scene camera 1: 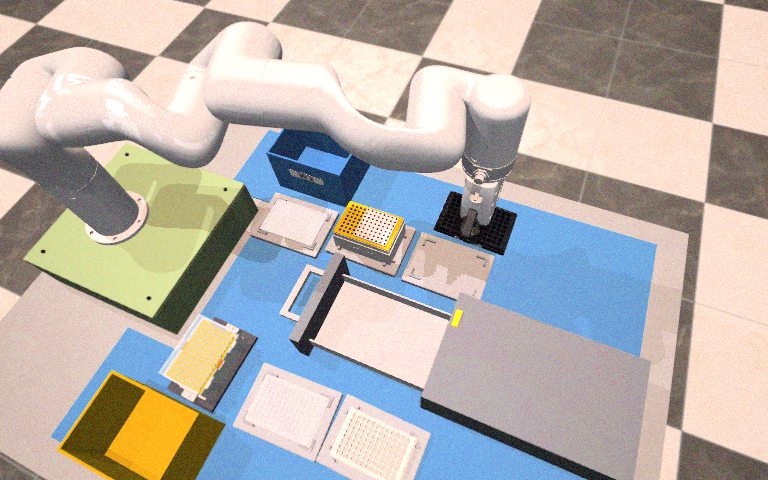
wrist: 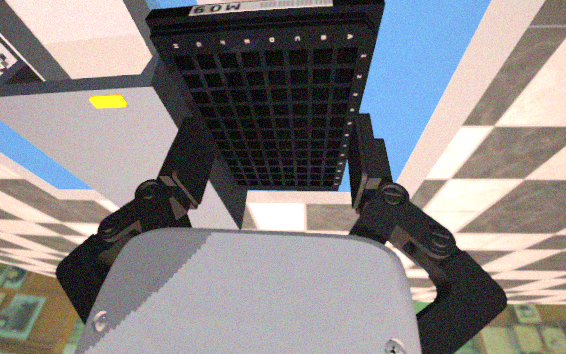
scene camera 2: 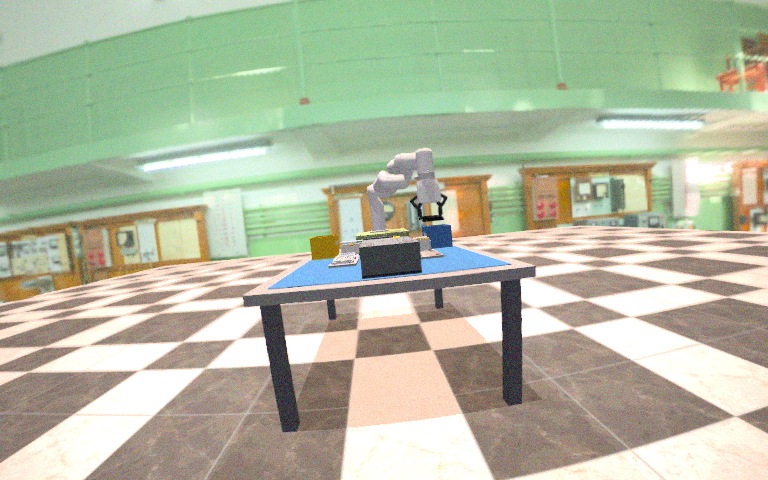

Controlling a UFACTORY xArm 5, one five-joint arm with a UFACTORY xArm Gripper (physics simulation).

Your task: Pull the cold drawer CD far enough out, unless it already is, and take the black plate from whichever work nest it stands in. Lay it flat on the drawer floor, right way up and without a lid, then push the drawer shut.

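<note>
The black plate is gripped across its width, level and wells up, without a lid. My gripper is shut on it and holds it above the mat, behind the cabinet. The drawer stands well out of the grey cabinet. Its pale floor is bare in scene camera 1. Its dark front panel and pale handle face the robot base. An empty work nest lies between plate and drawer.
A yellow-topped tip rack and a white plate stand on neighbouring nests. A blue bin is behind. In front are a yellow bin, a device with a yellow plate, a pale plate and a white rack.
</note>
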